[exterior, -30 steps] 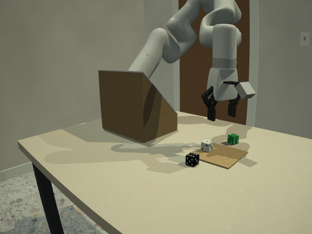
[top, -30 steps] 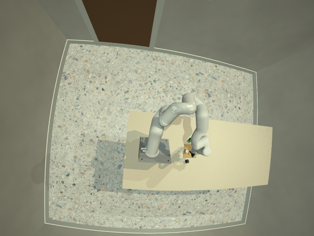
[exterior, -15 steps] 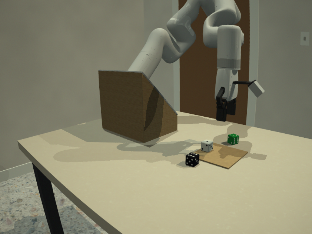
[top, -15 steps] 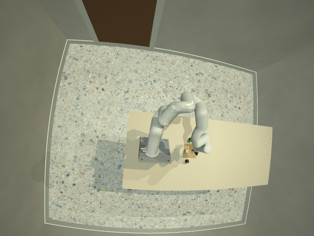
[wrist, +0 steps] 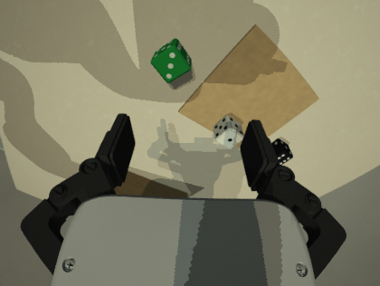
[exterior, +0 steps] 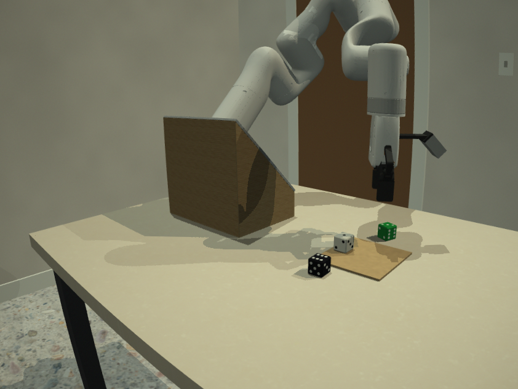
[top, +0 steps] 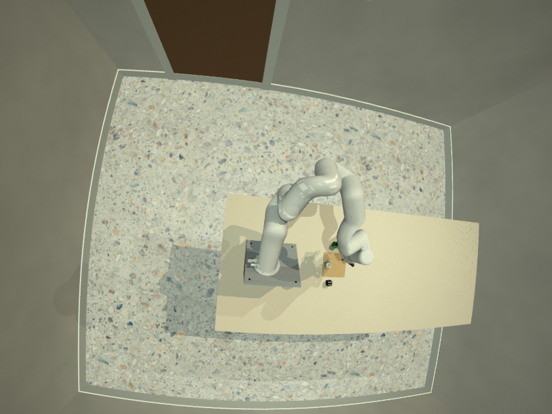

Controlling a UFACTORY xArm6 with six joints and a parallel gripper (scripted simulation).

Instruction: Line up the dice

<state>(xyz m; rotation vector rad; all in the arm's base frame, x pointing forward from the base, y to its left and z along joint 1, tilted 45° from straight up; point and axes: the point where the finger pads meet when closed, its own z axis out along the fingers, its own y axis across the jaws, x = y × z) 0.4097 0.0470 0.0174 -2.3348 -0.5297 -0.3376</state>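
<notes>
Right now my hand is 10 mm short of the green die, 30 mm to the right of it and 100 mm above it. The rest, counted from my hand: black die 30 mm behind, 190 mm to the right, 100 mm below; white die 40 mm behind, 90 mm to the right, 90 mm below; brown mat 10 mm ahead, 90 mm to the right, 110 mm below.
</notes>
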